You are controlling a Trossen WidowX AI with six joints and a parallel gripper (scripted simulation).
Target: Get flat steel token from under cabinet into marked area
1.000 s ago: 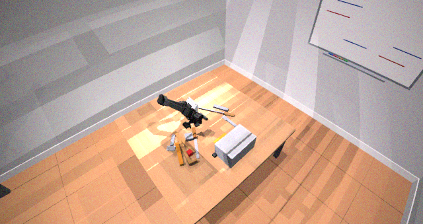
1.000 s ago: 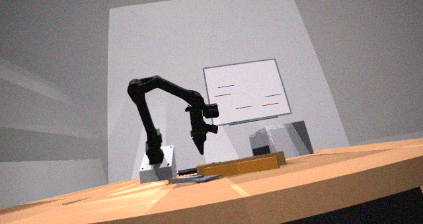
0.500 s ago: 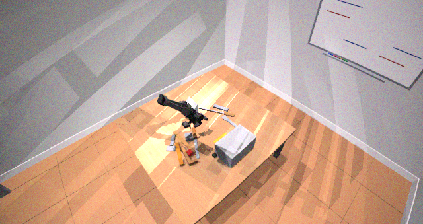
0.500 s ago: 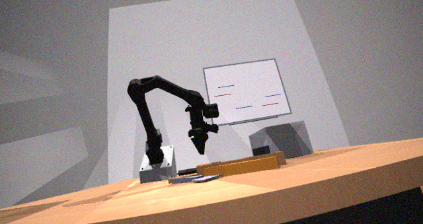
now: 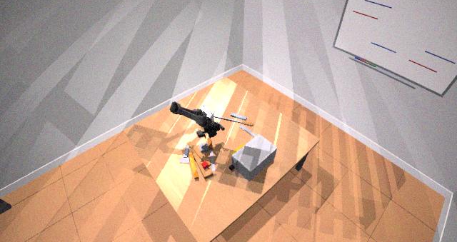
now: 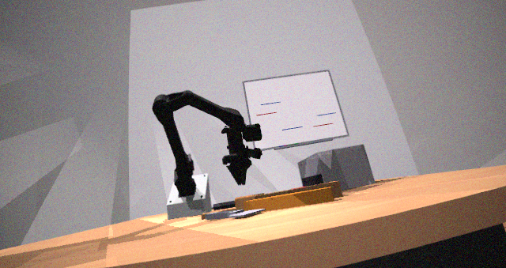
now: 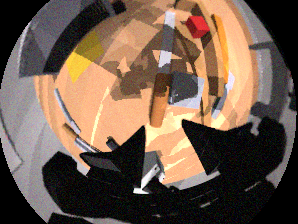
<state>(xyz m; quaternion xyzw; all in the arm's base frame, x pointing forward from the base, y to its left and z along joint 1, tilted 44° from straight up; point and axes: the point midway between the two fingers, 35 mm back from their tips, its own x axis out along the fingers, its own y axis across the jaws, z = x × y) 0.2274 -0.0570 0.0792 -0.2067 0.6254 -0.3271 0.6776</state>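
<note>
Right now my gripper tip is 2 cm short of the grey block, 7 cm to the left of it and 6 cm above it. The rest, counted from my gripper tip: orange bar (12 cm ahead, 24 cm to the right, 6 cm below); thin wooden stick (3 cm ahead, 13 cm to the right, 7 cm below); red block (17 cm ahead, 16 cm to the right, 6 cm below).
</note>
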